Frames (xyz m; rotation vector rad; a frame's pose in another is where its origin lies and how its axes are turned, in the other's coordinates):
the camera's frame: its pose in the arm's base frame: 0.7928 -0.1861 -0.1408 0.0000 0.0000 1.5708
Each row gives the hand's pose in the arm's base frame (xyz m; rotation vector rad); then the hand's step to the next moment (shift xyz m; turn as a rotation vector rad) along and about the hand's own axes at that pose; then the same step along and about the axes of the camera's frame.
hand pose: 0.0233 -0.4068 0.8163 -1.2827 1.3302 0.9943
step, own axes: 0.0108 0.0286 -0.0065 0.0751 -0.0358 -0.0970
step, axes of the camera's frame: -0.0054 0.0285 -0.0117 -0.1116 -0.0290 -0.0550
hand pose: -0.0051 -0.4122 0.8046 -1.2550 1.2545 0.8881
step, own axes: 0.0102 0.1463 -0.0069 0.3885 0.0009 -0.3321
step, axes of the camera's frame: 0.0149 0.1416 -0.0358 -0.3825 -0.0004 -0.3390
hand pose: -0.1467 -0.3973 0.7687 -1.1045 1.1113 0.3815
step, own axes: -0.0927 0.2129 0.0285 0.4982 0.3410 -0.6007
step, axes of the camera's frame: 0.1445 0.1816 -0.0296 -0.4859 0.3378 -0.6125
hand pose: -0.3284 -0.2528 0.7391 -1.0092 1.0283 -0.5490
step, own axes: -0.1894 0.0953 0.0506 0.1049 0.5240 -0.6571
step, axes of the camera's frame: 0.2131 0.0456 0.0068 -0.1187 0.5757 -0.6098
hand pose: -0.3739 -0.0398 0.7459 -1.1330 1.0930 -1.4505
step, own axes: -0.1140 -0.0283 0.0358 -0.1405 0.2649 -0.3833
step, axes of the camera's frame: 0.1133 -0.0431 0.0197 0.1354 0.3203 -0.3405
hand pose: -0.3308 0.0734 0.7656 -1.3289 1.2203 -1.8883
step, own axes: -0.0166 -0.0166 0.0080 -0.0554 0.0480 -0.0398
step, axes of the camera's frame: 0.0180 -0.0150 0.0081 0.0377 0.0193 -0.0719
